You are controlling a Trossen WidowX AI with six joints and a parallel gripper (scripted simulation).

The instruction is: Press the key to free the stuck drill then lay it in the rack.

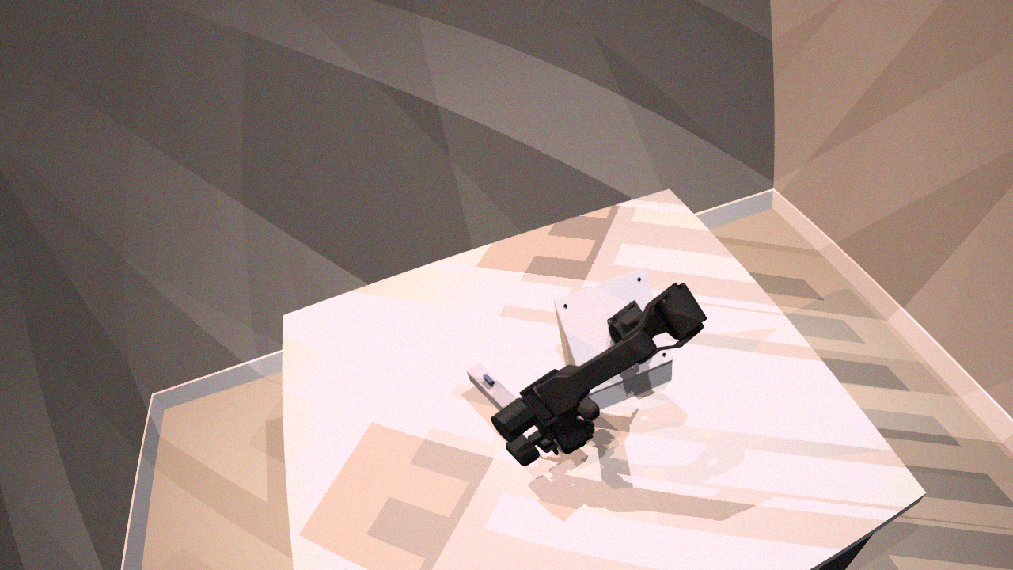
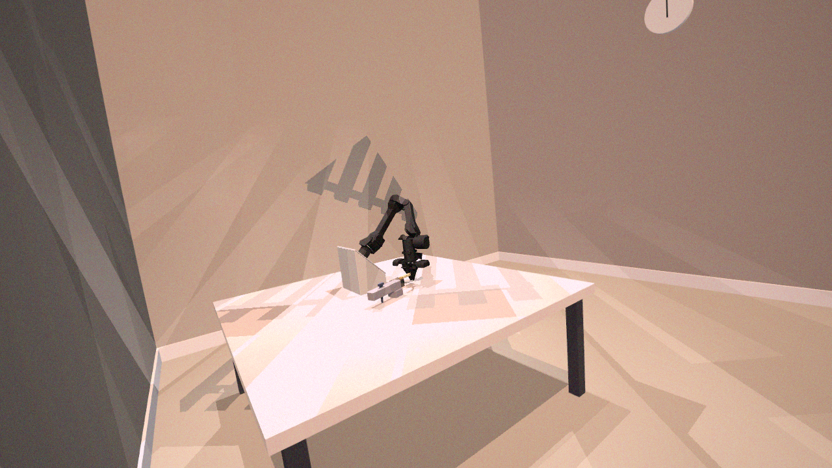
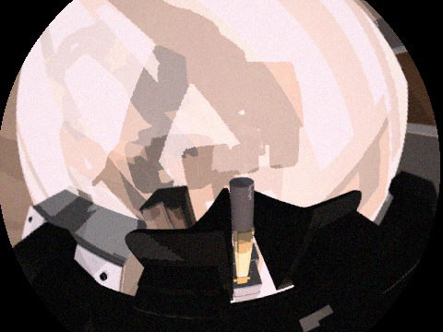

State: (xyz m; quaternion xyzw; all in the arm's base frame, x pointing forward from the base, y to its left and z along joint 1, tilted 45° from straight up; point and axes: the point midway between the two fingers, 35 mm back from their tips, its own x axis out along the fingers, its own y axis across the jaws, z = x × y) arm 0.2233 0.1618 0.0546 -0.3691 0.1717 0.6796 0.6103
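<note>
Right now my gripper tip is 1 cm short of the drill, 4 cm to the left of it and 3 cm below it. The rest, counted from my gripper tip: blue key: 8 cm ahead, 22 cm to the right, 2 cm above; grey sleeve fixture: 7 cm ahead, 19 cm to the right, 1 cm above.
</note>
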